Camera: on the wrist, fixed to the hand. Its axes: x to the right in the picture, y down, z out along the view.
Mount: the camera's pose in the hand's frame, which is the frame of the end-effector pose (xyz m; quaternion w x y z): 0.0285 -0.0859 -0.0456 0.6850 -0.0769 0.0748 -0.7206
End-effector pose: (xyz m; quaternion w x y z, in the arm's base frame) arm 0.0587 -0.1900 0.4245 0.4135 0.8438 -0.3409 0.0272
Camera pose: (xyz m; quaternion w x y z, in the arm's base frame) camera 0.1427 -0.1365 0.4054 0.3932 0.7898 0.4034 -0.2424
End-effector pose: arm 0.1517 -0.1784 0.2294 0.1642 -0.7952 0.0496 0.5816
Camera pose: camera 0.2254 -0.1089 0.2323 0.4667 -0.6366 -0.5715 0.2244
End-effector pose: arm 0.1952 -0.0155 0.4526 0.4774 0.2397 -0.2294 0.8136
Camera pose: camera 0.2513 0.0687 0.4468 0.9489 0.2319 -0.0113 0.2136
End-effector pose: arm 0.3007 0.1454 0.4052 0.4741 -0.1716 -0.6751 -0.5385
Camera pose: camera 0.2437 0.0659 0.3789 0.0260 -0.3728 0.5092 0.7753
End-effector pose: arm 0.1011 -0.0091 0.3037 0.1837 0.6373 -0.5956 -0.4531
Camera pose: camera 0.1849 -0.0303 0.2508 0.1071 -0.8855 -0.0998 0.4409
